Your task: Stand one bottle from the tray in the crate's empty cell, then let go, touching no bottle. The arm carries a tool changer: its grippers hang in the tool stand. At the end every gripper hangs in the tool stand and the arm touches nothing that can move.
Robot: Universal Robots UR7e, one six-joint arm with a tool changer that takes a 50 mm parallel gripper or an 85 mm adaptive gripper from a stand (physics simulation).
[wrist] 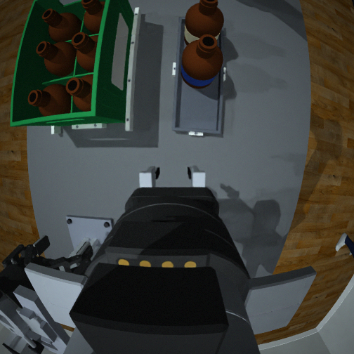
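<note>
The green crate (110, 95) is at the upper left of the wrist view. Brown bottles stand in its cells, among them a front left bottle (54, 100), a front right bottle (83, 96) and a middle left bottle (60, 60). The far end of the crate is cut off. The grey tray (196, 112) is to its right. A bottle with a blue label (201, 62) and a bottle with a cream label (204, 21) stand upright in its far part. My gripper (173, 175) is open, with nothing between the fingers, in front of the tray and apart from crate and bottles.
A grey plate (90, 230) with two dark round spots is at the lower left. Beside it, a black linkage gripper (30, 260) and grey stand parts (37, 312) show close to my tool's left side. Wooden floor (327, 190) lies beyond the table's right edge.
</note>
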